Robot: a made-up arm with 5 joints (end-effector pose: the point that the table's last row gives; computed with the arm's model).
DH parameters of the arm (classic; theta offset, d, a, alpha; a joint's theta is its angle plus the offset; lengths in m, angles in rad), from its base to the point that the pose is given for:
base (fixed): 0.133 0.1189 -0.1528 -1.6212
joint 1: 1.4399 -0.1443 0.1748 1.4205
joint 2: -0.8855 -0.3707 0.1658 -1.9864
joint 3: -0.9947 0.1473 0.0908 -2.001
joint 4: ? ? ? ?
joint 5: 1.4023 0 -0.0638 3.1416
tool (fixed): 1.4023 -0.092 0 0
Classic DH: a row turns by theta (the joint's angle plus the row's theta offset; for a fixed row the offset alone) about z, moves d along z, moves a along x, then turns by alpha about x.
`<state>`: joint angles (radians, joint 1 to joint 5).
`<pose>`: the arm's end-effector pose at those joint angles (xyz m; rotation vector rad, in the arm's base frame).
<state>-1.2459 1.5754 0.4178 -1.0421 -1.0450</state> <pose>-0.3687 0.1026 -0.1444 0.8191 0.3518 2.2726</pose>
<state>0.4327 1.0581 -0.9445 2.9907 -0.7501</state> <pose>-0.6279 -0.1557 0.4172 -0.3513 -1.9805 -1.6954</pose>
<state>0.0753 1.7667 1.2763 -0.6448 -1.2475</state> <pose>-0.5138 0.2887 0.1023 1.9385 1.4300 0.8639</pose>
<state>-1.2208 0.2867 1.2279 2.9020 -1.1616</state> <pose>0.4978 -0.0125 -0.1460 -2.4360 -1.7625 -0.5965</pose>
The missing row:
joint 4: 0.5161 -0.4063 0.0181 1.5708
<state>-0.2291 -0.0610 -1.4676 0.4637 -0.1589</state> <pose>-0.7701 -0.0501 -0.4053 0.7184 -1.2704 1.2818</pose>
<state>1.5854 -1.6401 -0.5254 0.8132 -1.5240</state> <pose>-0.6679 -0.5221 0.3856 0.0468 0.7890 2.9557</pose>
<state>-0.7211 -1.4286 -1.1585 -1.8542 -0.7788</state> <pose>-0.2416 -0.3367 -0.6839 -0.7953 1.1367 0.0890</pose>
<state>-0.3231 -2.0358 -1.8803 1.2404 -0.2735</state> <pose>-0.6710 -0.5224 -0.5104 -0.4349 -0.7440 2.1238</pose>
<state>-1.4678 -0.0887 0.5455 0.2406 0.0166</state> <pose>0.5412 0.0884 -0.0270 0.1988 -1.4206 -0.5498</pose>
